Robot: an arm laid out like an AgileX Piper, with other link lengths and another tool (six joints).
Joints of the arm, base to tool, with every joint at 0 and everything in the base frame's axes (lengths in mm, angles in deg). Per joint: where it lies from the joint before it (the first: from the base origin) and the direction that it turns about. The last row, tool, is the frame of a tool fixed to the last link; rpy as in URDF.
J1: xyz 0 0 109.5 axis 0 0 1
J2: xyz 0 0 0 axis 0 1 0
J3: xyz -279.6 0 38.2 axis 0 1 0
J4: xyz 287.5 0 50.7 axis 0.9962 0 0.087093
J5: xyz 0 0 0 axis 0 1 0
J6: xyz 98.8 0 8.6 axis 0.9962 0 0.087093
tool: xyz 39.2 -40 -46.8 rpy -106.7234 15.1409 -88.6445
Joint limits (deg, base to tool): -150..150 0..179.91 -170..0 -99.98..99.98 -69.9..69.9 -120..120
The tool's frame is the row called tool.
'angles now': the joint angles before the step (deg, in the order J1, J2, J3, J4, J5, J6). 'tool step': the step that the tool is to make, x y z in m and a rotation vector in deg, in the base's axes. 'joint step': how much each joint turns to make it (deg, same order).
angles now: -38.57 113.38 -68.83 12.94 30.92 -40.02
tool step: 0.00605 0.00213 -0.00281 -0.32 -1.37 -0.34
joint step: 0.61 0.44 0.00 1.17 -1.74 -0.12
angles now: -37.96 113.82 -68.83 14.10 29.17 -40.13
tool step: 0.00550 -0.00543 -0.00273 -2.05 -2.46 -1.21
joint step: 0.00 0.67 0.00 0.72 -4.00 -0.02
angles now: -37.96 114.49 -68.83 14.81 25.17 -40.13
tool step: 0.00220 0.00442 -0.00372 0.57 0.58 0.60
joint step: 0.63 0.47 0.00 0.00 0.34 0.11
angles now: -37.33 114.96 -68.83 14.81 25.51 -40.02
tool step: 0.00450 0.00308 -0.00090 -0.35 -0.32 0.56
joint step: 0.75 0.18 0.00 0.00 -0.68 0.06
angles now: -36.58 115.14 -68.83 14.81 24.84 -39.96
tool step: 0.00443 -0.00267 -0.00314 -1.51 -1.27 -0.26
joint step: 0.26 0.69 0.00 -0.01 -2.70 0.01
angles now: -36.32 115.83 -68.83 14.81 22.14 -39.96
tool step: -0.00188 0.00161 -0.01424 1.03 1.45 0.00
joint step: 0.04 1.93 0.00 -0.01 -0.16 0.02
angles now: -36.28 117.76 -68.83 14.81 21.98 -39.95
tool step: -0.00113 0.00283 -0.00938 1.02 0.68 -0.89
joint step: 0.16 1.23 0.00 0.00 -0.19 1.12
